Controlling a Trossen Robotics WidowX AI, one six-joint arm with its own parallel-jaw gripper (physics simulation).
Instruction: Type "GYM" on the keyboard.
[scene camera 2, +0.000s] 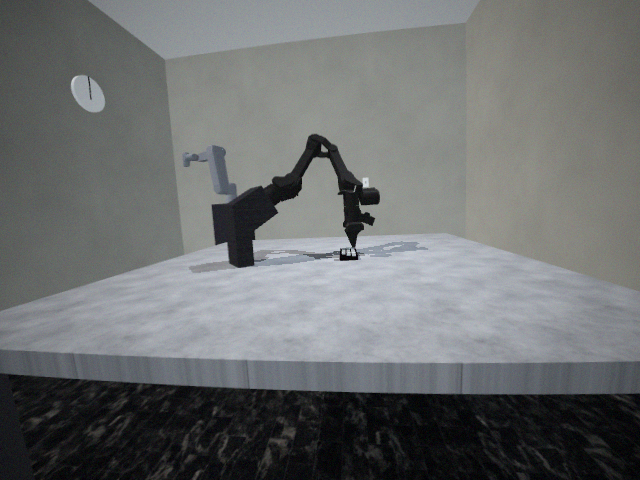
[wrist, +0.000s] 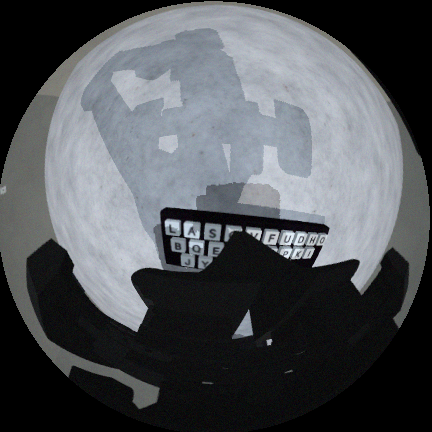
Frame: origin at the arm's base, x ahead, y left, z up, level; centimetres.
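Seen in the pictures: gripper, between the fingertips: (scene camera 2: 353, 247) (wrist: 238, 235); arm's base, origin of its link: (scene camera 2: 264, 200).
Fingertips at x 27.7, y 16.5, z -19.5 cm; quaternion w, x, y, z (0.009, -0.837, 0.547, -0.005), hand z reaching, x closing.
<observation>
Offsets run from my fingertips to a thing's top centre. Level surfaces: height alone.
The black keyboard @[dx -1.2, dy -2.9, dz -0.7 cm] (scene camera 2: 348, 257) (wrist: 215, 218) with white letter keys lies flat on the table. In the wrist view its top row shows L, A, S, then a mostly covered key, V, F, U, D, H and O. The Y key @[dx -4.5, dy +1.0, dz -0.7 cm] (wrist: 203, 263) shows partly in the bottom row. The G and M keys cannot be read behind the fingers. My gripper (scene camera 2: 353, 246) (wrist: 238, 235) is shut and empty, pointing down. Its tips are over the top row between S and V, at or very close to the key tops; contact cannot be told.
My black arm's base (scene camera 2: 240, 248) stands on the pale table @[dz -2.5 cm] (scene camera 2: 310, 320), left of the keyboard. A light grey arm (scene camera 2: 219, 170) shows behind that base. The table's front edge (scene camera 2: 336, 376) runs across the scene view. A round clock (scene camera 2: 87, 93) hangs on the left wall.
</observation>
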